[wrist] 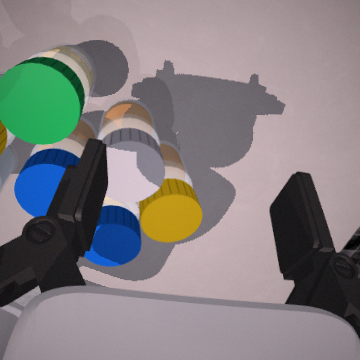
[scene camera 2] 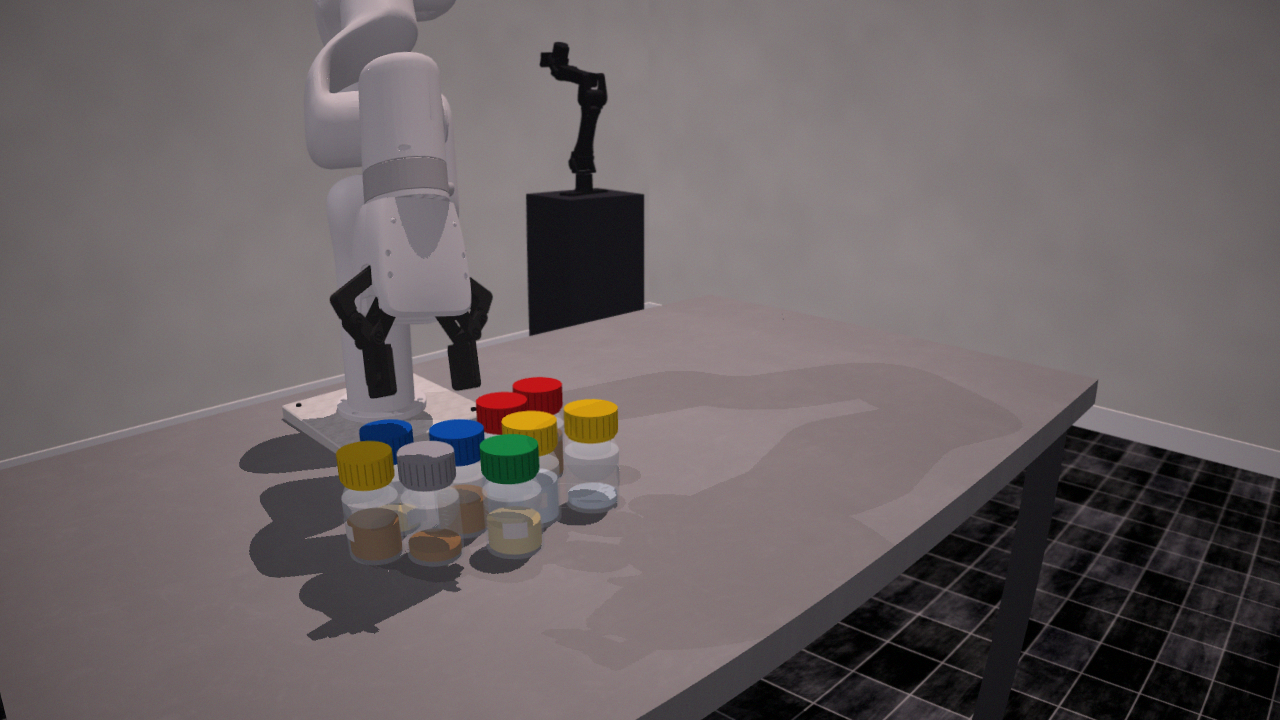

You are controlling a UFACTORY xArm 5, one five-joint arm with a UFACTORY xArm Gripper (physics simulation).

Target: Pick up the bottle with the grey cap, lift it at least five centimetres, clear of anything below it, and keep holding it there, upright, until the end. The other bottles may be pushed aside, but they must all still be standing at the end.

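Places are measured from the arm's base along level axes (x left, y back, z up), in centimetres.
Where they show: gripper, fingertip midpoint: [wrist: 196, 175] [scene camera 2: 426, 392]; arm's base, origin of the base link: [scene camera 2: 381, 406].
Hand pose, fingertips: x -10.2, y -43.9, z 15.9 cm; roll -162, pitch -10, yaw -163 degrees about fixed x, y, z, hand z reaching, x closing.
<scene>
Each offset is from my fingertips to the top centre of the thing. "spot": to the spot under its first point. Level surfaces: height alone.
The bottle with the grey cap @(dx +1.3, dy +5.0, dz -7.2 cm) [scene camera 2: 426, 465] [wrist: 131, 167] stands upright on the table in the front row, between a yellow-capped bottle @(dx -3.8, dy +8.1, dz -7.2 cm) [scene camera 2: 366, 465] [wrist: 171, 216] and a green-capped bottle @(dx +8.6, dy +2.3, dz -7.2 cm) [scene camera 2: 510, 458] [wrist: 41, 102]. Its clear body holds a little brown content. My gripper [scene camera 2: 422, 380] [wrist: 196, 175] is wide open and empty, above and behind the bottles in the scene view. In the wrist view the grey cap lies beside the left finger, with the yellow cap between the fingers' lines. The green-capped bottle stands upright.
Two blue-capped bottles @(dx +0.2, dy +12.7, dz -7.2 cm) [scene camera 2: 385, 437] @(spot: dx +5.2, dy +6.4, dz -7.2 cm) [scene camera 2: 456, 438] stand close behind the grey-capped one. Two red-capped bottles @(dx +19.5, dy +16.4, dz -7.2 cm) [scene camera 2: 537, 394] @(dx +13.9, dy +13.9, dz -7.2 cm) [scene camera 2: 501, 410] and two more yellow-capped bottles @(dx +20.2, dy +6.6, dz -7.2 cm) [scene camera 2: 590, 419] @(spot: dx +12.0, dy +4.6, dz -7.3 cm) [scene camera 2: 529, 431] stand behind and to the right. The table @(dz -17.7 cm) [scene camera 2: 805, 465] extends right to its edge.
</scene>
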